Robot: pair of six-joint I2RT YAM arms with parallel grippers.
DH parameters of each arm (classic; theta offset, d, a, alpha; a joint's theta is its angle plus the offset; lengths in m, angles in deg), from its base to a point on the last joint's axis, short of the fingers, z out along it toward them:
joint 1: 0 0.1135 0.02 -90
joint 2: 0 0 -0.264 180
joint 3: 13.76 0 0.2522 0
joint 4: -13.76 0 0.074 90
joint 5: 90 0 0 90
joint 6: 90 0.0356 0 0
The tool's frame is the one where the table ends.
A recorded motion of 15 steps. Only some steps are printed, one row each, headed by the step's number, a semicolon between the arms.
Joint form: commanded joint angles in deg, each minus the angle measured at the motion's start. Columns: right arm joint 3, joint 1, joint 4, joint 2, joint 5, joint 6; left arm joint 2, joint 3, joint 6, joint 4, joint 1, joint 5.
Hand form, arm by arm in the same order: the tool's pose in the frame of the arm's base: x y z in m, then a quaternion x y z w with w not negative. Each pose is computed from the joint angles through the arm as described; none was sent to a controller.
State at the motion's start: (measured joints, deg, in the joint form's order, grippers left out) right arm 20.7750 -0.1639 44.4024 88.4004 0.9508 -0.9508; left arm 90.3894 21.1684 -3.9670 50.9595 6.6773 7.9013
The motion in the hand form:
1: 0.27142 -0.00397 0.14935 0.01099 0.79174 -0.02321 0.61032; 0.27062 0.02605 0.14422 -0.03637 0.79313 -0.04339 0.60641
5: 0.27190 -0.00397 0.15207 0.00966 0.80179 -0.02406 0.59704; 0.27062 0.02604 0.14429 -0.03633 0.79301 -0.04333 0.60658
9: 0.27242 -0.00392 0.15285 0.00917 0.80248 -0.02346 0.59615; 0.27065 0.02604 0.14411 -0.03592 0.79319 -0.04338 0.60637
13: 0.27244 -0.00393 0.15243 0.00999 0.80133 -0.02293 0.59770; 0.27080 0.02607 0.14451 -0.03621 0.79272 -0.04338 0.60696
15: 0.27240 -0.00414 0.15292 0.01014 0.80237 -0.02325 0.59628; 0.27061 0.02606 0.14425 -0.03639 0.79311 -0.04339 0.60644
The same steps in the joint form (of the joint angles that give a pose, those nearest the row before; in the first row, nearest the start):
1: 1.21 -0.36 7.17 -0.12 1.41 0.19; -0.64 0.63 -0.66 1.73 -0.17 -0.21
5: 2.13 -0.36 2.90 -1.57 1.42 0.04; -0.65 0.63 -0.66 1.75 -0.18 -0.21
9: 2.35 -0.36 2.39 -1.72 1.33 0.04; -0.61 0.63 -0.62 1.76 -0.17 -0.18
13: 2.25 -0.36 2.92 -1.51 1.33 0.15; -0.65 0.67 -0.65 1.76 -0.17 -0.20
15: 2.35 -0.41 2.40 -1.73 1.33 0.13; -0.65 0.63 -0.66 1.73 -0.17 -0.21

